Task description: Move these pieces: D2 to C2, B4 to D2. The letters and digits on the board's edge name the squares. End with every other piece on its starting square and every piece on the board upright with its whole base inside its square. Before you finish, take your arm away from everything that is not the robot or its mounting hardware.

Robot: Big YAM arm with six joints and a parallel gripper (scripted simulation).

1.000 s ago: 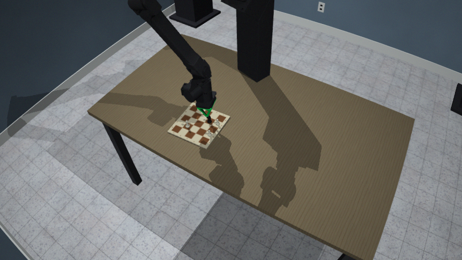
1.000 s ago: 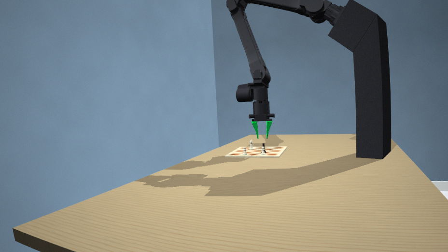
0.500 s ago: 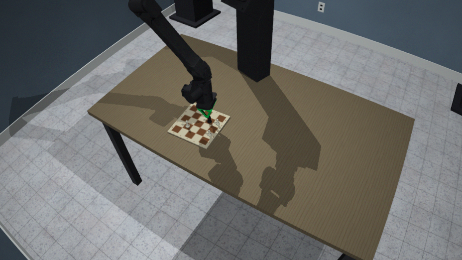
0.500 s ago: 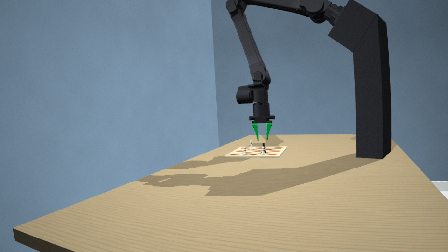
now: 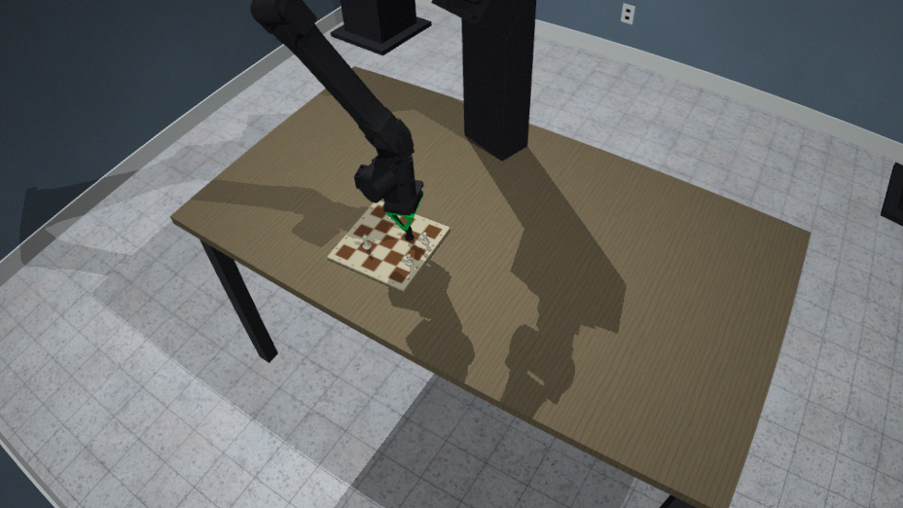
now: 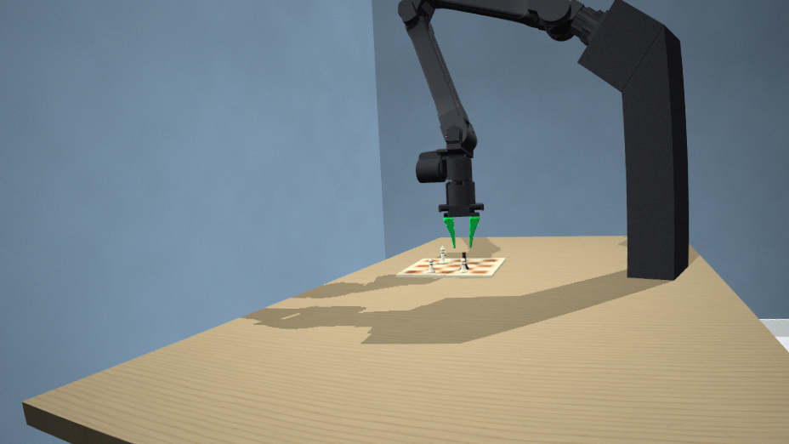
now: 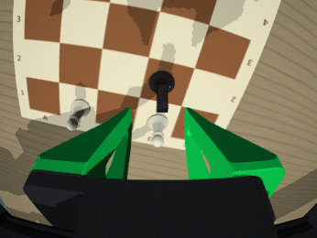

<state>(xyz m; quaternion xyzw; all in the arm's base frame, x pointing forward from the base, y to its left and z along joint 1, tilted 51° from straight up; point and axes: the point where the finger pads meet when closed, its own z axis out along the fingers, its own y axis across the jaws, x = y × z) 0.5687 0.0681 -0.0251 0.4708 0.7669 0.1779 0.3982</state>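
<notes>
Now: hand 40 mm above the black piece. Round my hand: chessboard (40 mm ahead, 30 mm to the right, 60 mm below); white pawn (80 mm ahead, 70 mm to the right, 40 mm below).
</notes>
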